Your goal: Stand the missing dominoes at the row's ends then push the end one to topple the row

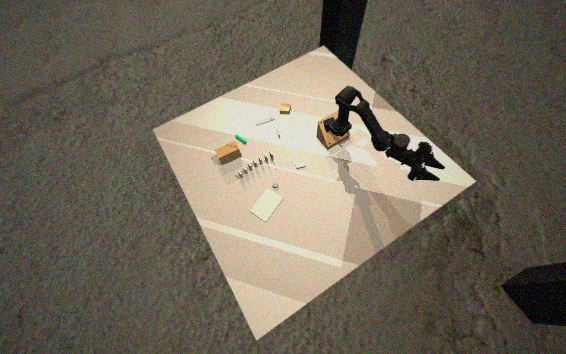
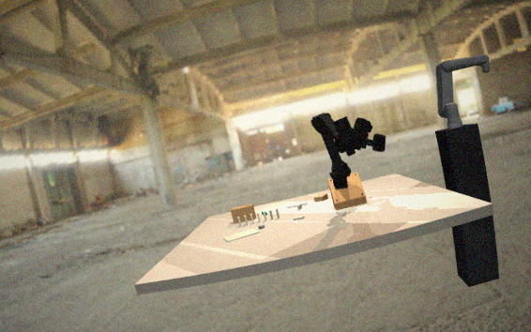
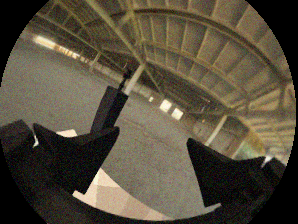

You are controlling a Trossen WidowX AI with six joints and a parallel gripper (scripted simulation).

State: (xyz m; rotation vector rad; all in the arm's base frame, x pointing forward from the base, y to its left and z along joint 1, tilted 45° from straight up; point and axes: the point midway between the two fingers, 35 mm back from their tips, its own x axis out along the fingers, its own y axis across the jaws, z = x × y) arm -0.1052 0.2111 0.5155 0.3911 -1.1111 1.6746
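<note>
My gripper tip is 550 mm short of the small dark piece, 410 mm to the left of it and 310 mm above it. Round my gripper tip: brown box: 690 mm ahead, 700 mm to the right, 280 mm below; then flat pale card: 630 mm ahead, 340 mm to the right, 320 mm below; then grey bar: 400 mm ahead, 830 mm to the right, 320 mm below.
</note>
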